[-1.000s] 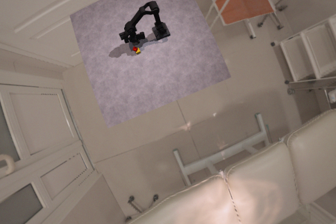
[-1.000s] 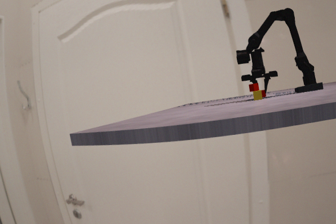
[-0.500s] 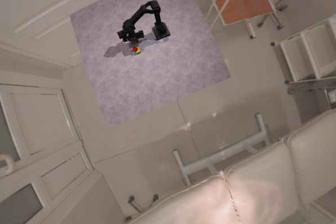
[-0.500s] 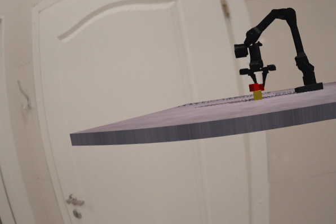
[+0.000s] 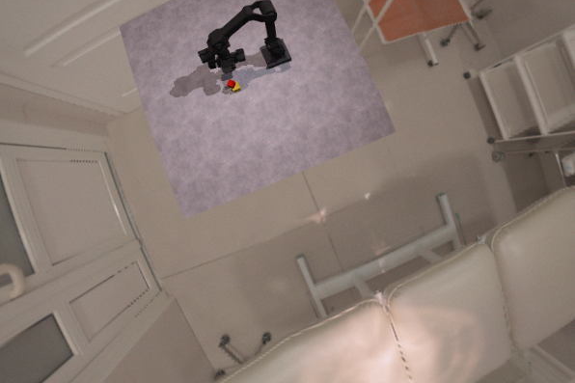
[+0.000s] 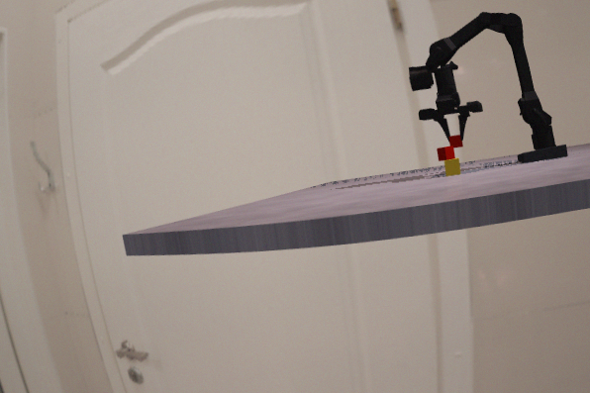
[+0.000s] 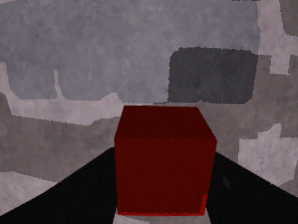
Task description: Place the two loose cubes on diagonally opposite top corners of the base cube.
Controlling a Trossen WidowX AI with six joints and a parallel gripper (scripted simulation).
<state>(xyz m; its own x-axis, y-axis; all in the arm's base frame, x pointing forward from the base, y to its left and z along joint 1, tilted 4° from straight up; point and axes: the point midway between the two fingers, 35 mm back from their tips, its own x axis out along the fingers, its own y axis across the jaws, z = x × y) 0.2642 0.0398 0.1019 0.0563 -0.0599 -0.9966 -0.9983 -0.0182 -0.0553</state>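
The yellow base cube is 100 mm to the left of my gripper tip and 60 mm below it.
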